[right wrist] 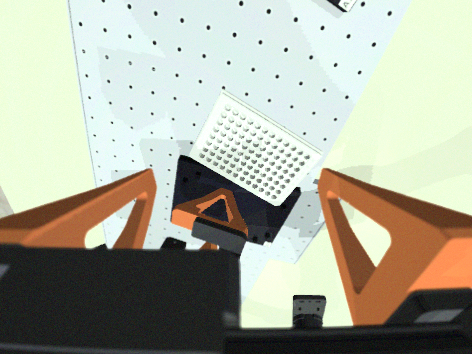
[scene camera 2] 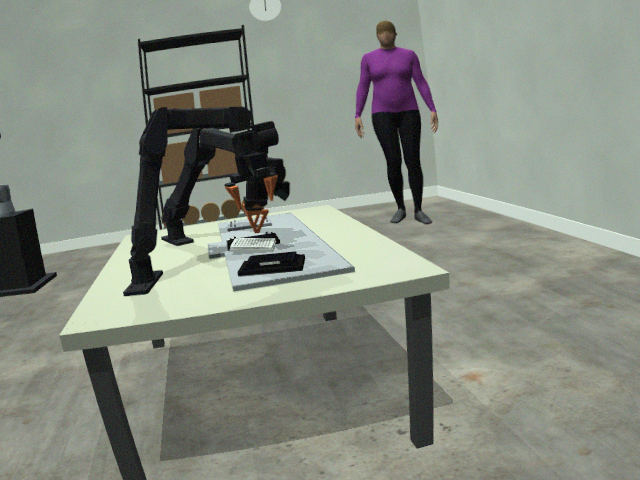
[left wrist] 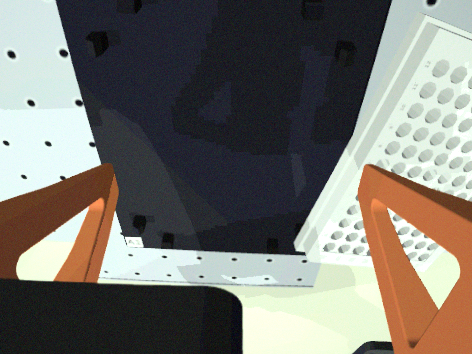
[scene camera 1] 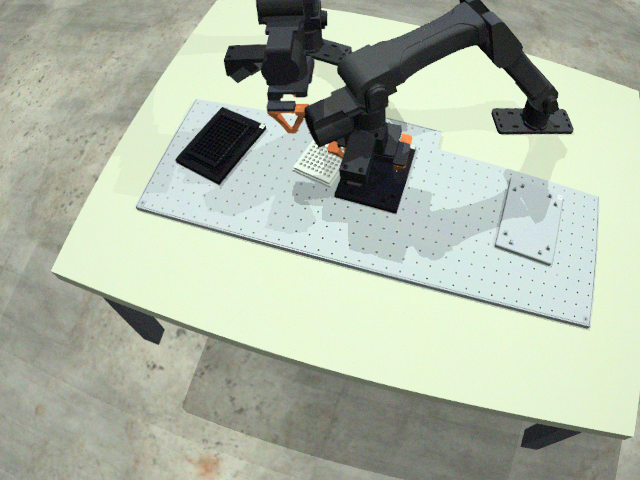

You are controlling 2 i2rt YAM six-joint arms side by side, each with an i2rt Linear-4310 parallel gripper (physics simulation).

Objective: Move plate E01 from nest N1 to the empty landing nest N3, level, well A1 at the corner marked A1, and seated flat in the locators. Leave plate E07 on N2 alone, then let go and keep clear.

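Note:
The white well plate E01 (scene camera 1: pixel 315 164) (scene camera 2: pixel 252 243) (left wrist: pixel 425 145) (right wrist: pixel 255 150) lies askew off one side of the black nest N1 (scene camera 1: pixel 369 196) (left wrist: pixel 240 200) (right wrist: pixel 187 190), overlapping its edge; its exact tilt is unclear. My left gripper (left wrist: pixel 237 177) (scene camera 2: pixel 256 227) is open and empty above N1, its right finger in the left wrist view over E01. My right gripper (right wrist: pixel 237 177) is open and empty, higher up, between E01 and the black plate E07. E07 (scene camera 1: pixel 222 135) (scene camera 2: pixel 271 258) sits on nest N2 (scene camera 1: pixel 199 173). The silver nest N3 (scene camera 1: pixel 529 222) is empty, with its locators showing.
All three nests stand on a perforated board (scene camera 1: pixel 289 227) (scene camera 2: pixel 328 266) on the pale table (scene camera 1: pixel 310 310) (scene camera 2: pixel 387 253). A shelf rack (scene camera 2: pixel 193 40) and a person (scene camera 2: pixel 394 82) stand behind the table. Both arms reach in over the board close together.

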